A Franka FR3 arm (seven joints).
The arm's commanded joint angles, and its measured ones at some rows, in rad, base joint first. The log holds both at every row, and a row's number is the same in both.
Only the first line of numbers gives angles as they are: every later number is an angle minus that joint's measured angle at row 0.
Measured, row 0:
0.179 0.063 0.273 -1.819 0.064 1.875 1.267
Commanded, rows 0 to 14:
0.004 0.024 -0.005 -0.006 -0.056 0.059 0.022
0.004 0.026 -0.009 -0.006 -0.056 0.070 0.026
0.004 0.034 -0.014 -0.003 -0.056 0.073 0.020
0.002 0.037 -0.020 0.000 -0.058 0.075 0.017
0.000 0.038 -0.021 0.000 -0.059 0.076 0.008
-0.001 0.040 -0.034 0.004 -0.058 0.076 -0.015
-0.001 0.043 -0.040 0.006 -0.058 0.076 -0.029
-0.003 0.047 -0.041 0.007 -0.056 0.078 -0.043
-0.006 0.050 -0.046 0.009 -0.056 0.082 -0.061
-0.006 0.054 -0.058 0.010 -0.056 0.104 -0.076
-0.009 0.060 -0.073 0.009 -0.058 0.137 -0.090
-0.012 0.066 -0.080 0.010 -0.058 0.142 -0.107
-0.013 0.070 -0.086 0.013 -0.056 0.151 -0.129
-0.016 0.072 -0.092 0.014 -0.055 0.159 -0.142
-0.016 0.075 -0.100 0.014 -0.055 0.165 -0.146
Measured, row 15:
-0.004 0.054 -0.091 0.001 -0.047 0.133 -0.101
